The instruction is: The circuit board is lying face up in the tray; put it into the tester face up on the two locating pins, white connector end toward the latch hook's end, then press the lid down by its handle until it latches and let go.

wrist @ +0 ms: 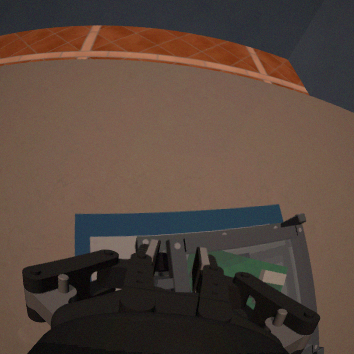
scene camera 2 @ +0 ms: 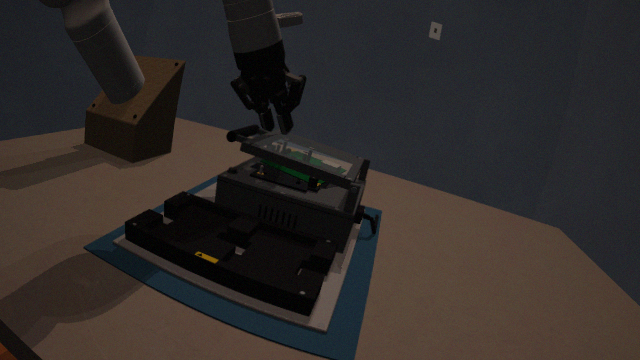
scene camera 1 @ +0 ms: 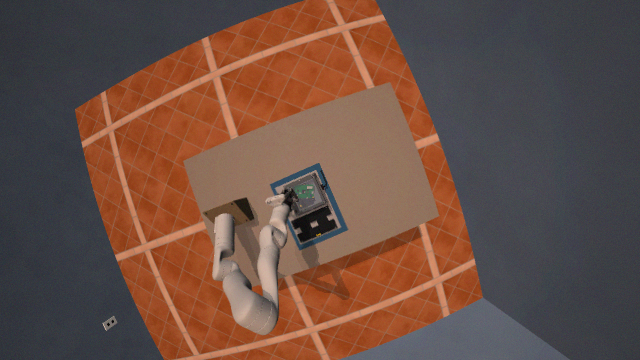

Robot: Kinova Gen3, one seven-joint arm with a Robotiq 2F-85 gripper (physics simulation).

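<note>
My gripper (scene camera 2: 278,131), which the wrist view shows too (wrist: 176,254), is part open. It touches a latch hook and a tester lid (scene camera 1: 309,195), and I can also see that lid in the wrist view (wrist: 279,256). There is a black pin plate (scene camera 2: 272,175) here as well.
</note>
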